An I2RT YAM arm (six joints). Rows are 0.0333 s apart.
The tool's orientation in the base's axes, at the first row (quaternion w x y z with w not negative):
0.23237 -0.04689 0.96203 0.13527
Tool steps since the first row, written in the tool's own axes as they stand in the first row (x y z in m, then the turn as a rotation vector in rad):
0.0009 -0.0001 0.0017 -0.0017 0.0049 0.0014
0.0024 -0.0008 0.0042 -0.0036 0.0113 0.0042
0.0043 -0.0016 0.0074 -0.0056 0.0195 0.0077
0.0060 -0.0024 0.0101 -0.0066 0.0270 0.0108
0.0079 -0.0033 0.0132 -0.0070 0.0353 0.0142
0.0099 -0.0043 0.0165 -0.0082 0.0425 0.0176
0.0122 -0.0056 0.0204 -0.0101 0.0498 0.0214
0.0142 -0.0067 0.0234 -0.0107 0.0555 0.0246
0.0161 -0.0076 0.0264 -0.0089 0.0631 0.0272
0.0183 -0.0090 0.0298 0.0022 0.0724 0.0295
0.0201 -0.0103 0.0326 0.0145 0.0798 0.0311
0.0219 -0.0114 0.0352 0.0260 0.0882 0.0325
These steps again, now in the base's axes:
0.0000 0.0004 -0.0019 0.0014 0.0051 0.0008
-0.0002 0.0004 -0.0049 0.0033 0.0121 0.0008
-0.0004 0.0004 -0.0087 0.0053 0.0210 0.0006
-0.0006 0.0004 -0.0120 0.0064 0.0291 0.0002
-0.0008 0.0003 -0.0157 0.0070 0.0380 -0.0005
-0.0010 0.0003 -0.0197 0.0084 0.0459 -0.0011
-0.0011 0.0000 -0.0244 0.0106 0.0541 -0.0018
-0.0014 -0.0002 -0.0281 0.0117 0.0605 -0.0029
-0.0017 -0.0003 -0.0318 0.0101 0.0684 -0.0041
-0.0019 -0.0007 -0.0361 -0.0002 0.0777 -0.0090
-0.0021 -0.0012 -0.0396 -0.0116 0.0849 -0.0142
-0.0024 -0.0016 -0.0429 -0.0225 0.0930 -0.0187

